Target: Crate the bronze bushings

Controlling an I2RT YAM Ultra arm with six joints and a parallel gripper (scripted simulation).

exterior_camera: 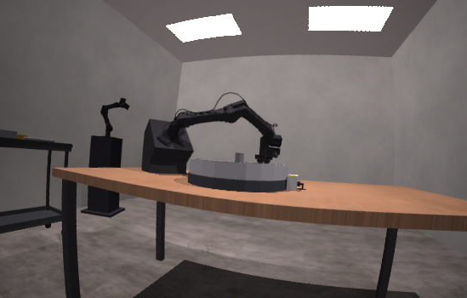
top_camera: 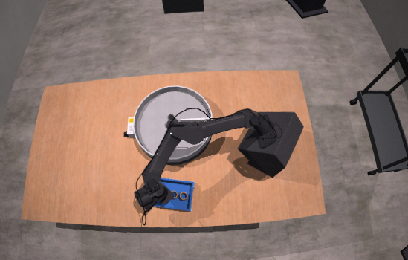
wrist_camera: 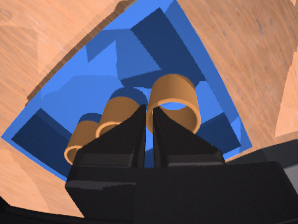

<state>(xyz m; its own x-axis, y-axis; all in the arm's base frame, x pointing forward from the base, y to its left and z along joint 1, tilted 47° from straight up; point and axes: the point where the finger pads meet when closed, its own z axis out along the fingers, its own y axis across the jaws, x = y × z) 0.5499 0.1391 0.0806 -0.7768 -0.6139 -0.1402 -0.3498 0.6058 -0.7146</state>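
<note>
Now: hand 40 mm past the blue crate, 30 mm above it and 10 mm to the right of it. The rest, counted from my hand: round grey turntable 340 mm to the right, 170 mm behind.
</note>
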